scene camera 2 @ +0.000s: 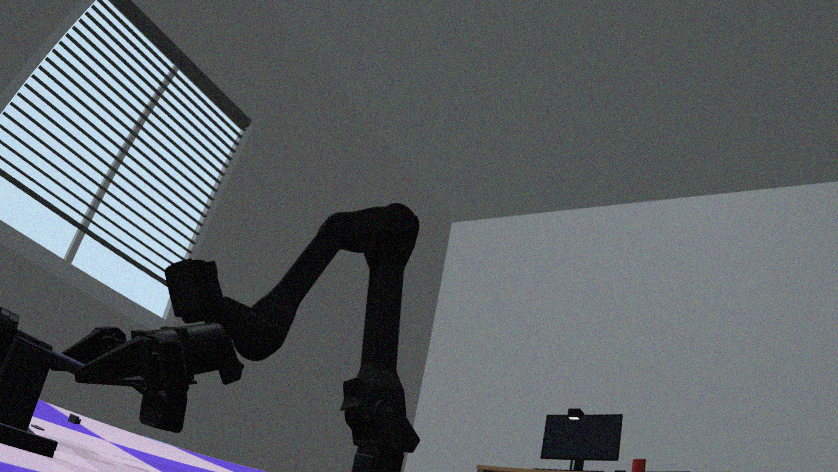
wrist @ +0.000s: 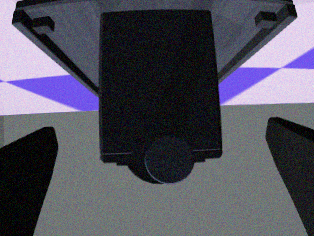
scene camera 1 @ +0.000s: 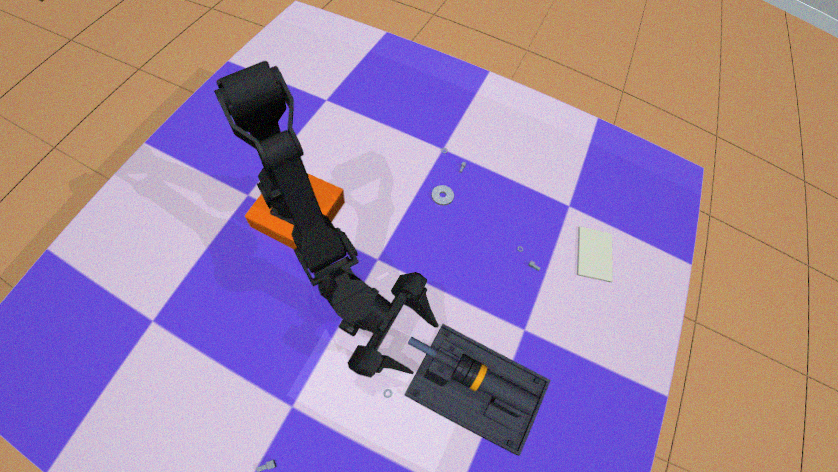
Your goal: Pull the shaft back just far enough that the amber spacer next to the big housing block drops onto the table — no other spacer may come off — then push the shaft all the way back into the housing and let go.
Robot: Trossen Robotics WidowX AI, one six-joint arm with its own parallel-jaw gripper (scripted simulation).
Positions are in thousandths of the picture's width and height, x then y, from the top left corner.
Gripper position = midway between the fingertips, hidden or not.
my gripper: scene camera 2 73, 785; wrist 521, 566; scene camera 1 507, 740
pale card: scene camera 1 711, 554; not seen in scene camera 2 (out of frame); not seen in the wrist view (out of frame)
